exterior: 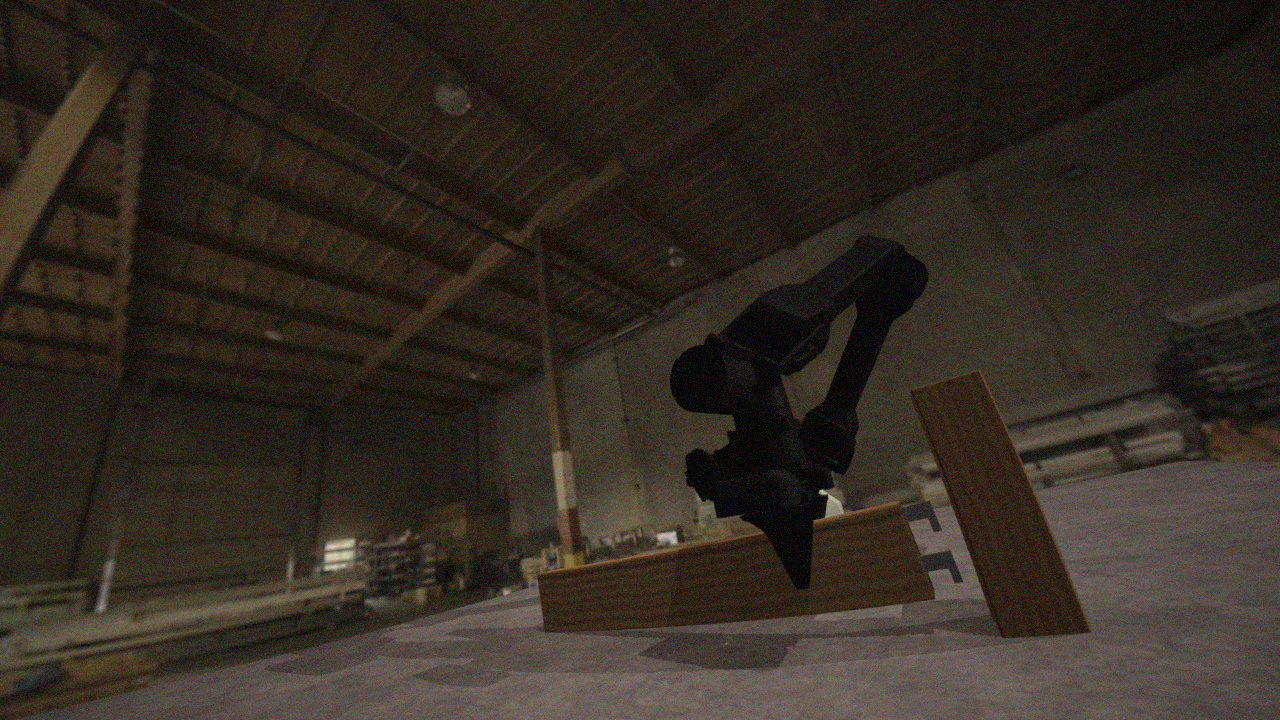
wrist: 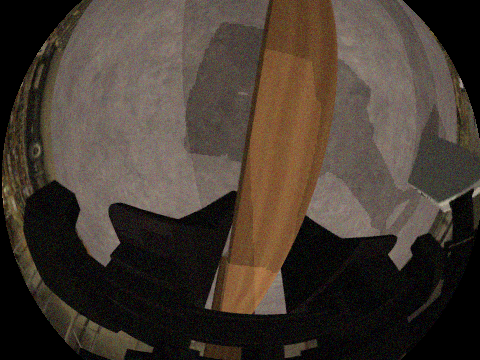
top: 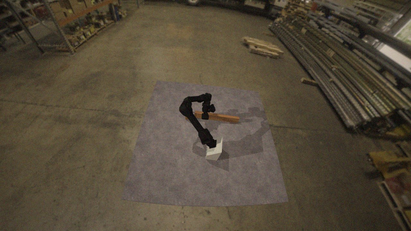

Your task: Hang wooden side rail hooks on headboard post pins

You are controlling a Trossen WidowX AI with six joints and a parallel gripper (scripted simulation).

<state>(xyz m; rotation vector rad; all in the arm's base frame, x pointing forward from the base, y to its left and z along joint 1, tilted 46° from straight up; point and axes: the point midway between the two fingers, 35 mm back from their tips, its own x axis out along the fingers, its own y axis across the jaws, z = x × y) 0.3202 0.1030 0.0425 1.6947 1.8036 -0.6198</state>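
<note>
My gripper tip is now 15 cm to the right of the headboard post, 4 cm below it and 2 cm past it.
</note>
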